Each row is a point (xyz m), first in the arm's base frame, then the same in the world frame.
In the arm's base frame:
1: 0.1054 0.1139 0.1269
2: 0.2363 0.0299 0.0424
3: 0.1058 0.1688 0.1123
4: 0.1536 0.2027 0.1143
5: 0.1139 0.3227 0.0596
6: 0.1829 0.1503 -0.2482
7: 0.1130 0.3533 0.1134
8: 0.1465 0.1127 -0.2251
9: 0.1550 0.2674 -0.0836
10: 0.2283 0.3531 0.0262
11: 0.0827 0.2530 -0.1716
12: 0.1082 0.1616 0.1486
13: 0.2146 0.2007 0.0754
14: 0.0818 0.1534 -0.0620
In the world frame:
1: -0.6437 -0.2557 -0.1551
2: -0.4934 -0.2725 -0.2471
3: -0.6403 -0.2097 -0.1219
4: -0.5955 -0.1988 -0.0858
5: -0.6211 -0.0735 -0.0347
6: -0.4687 0.0308 -0.3431
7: -0.6370 -0.0936 0.0216
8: -0.5093 -0.0033 -0.3646
9: -0.5420 -0.0108 -0.1574
10: -0.5025 -0.0516 -0.0106
11: -0.5876 0.0594 -0.2359
12: -0.6477 -0.2417 -0.1047
13: -0.5262 -0.1832 -0.0999
14: -0.6162 -0.0856 -0.2452

